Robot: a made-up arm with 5 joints.
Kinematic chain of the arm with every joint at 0, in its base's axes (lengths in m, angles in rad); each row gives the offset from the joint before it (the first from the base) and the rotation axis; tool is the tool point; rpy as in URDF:
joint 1: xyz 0.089 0 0.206 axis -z
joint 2: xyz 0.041 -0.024 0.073 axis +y
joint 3: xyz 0.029 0 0.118 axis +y
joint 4: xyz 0.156 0 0.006 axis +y
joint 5: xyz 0.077 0.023 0 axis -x
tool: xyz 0 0 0 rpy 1.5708 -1.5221 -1.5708
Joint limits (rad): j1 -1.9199..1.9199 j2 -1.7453..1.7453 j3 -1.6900..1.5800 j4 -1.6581..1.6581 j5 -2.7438..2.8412
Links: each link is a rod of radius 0.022 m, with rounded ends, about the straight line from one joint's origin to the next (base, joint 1, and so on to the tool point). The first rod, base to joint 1, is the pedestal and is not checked.
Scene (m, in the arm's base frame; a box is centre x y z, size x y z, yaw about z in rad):
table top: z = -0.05
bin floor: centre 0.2 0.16 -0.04 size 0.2 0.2 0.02 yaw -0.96
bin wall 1: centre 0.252 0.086 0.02 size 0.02 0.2 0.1 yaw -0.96
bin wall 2: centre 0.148 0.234 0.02 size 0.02 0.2 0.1 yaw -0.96
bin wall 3: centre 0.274 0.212 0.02 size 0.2 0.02 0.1 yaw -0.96
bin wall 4: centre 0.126 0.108 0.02 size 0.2 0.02 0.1 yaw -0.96
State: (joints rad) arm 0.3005 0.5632 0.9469 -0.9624 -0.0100
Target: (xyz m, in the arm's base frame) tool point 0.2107 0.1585 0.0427
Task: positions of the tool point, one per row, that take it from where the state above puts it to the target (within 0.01 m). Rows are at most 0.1 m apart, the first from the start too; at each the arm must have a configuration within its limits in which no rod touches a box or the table.
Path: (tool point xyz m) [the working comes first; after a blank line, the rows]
Joints at the target: -0.9210 1.4729 0.1733 -0.6888 -0.0100
Straight joint move there: touches bin wall 1.

1: 0.2964 -0.0127 0.1664
2: 0.2914 0.0375 0.1649
3: 0.2746 0.0845 0.1636
4: 0.2470 0.1257 0.1623
5: 0.2107 0.1585 0.1611
6: 0.2165 0.1662 0.1231
7: 0.2166 0.1663 0.0828
8: 0.2107 0.1585 0.0427

